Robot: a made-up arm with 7 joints. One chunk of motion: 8 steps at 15 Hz.
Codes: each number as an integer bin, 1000 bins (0 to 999) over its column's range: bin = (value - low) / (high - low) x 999, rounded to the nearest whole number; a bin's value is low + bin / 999 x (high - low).
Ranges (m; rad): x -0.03..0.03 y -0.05..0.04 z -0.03..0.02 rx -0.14..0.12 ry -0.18..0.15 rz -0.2..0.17
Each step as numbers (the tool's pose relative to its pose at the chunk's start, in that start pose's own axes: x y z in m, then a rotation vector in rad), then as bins.
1 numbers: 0.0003 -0.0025 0.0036 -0.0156 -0.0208 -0.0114
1 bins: 504 527 671 478 482 509
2 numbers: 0.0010 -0.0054 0.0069 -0.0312 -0.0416 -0.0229
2 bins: 516 495 737 418 419 478
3 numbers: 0.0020 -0.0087 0.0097 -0.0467 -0.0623 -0.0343
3 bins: 533 458 793 358 356 447
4 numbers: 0.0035 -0.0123 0.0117 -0.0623 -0.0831 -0.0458
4 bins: 558 418 833 299 293 416
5 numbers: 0.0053 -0.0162 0.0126 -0.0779 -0.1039 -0.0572
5 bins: 588 375 851 239 230 386
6 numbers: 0.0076 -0.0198 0.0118 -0.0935 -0.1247 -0.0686
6 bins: 626 335 835 179 167 355
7 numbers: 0.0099 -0.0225 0.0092 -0.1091 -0.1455 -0.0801
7 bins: 664 305 783 119 104 324
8 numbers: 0.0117 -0.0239 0.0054 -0.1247 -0.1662 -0.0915
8 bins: 694 290 707 59 42 293
